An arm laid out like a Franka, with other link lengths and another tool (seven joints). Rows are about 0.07 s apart.
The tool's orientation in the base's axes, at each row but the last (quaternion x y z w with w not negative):
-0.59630, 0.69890, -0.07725, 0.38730
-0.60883, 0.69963, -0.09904, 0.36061
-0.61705, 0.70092, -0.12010, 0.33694
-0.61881, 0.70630, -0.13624, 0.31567
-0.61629, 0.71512, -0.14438, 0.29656
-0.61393, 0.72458, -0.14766, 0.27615
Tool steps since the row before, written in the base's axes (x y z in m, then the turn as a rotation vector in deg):
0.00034, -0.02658, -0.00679, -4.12, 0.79, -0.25
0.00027, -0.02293, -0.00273, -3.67, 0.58, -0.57
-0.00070, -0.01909, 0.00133, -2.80, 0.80, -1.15
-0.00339, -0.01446, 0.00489, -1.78, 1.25, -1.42
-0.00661, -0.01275, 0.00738, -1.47, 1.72, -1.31
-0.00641, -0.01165, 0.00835, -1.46, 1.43, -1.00
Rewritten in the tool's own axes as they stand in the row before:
0.02680, -0.00375, -0.00452, -0.64, 3.55, -2.16
0.02222, -0.00411, -0.00476, -0.32, 3.33, -1.71
0.01764, -0.00423, -0.00615, -0.35, 3.03, -0.68
0.01265, -0.00303, -0.00868, -0.74, 2.48, 0.24
0.01094, -0.00149, -0.01178, -1.25, 2.26, 0.41
0.01009, -0.00180, -0.01190, -1.03, 2.02, 0.13

